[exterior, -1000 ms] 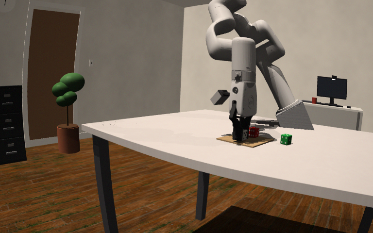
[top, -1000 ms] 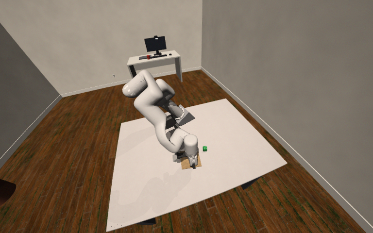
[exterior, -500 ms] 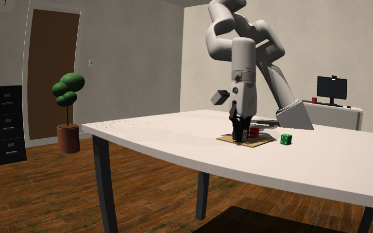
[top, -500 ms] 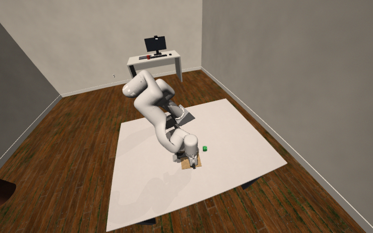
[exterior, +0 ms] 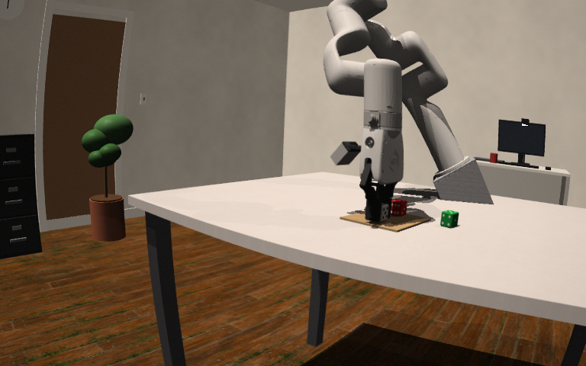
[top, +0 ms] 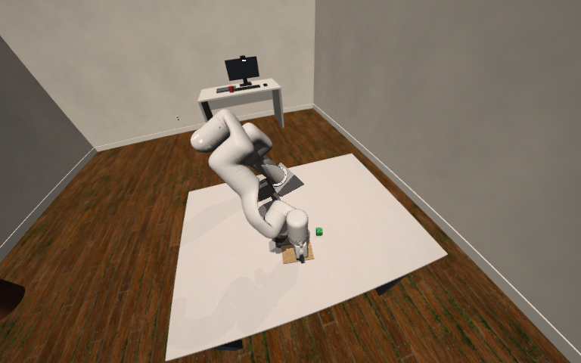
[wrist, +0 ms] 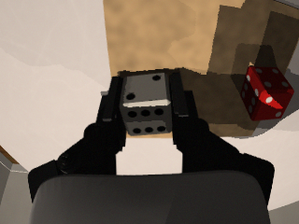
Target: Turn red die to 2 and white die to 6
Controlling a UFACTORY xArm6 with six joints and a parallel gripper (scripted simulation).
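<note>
My gripper is now 1 cm above the white die. From my hand the other things lie so: red die (9 cm behind, 1 cm to the left, 1 cm below); then green die (14 cm to the left, 7 cm behind, 1 cm below); then tan mat (4 cm behind, 3 cm below, 1 cm to the left).
</note>
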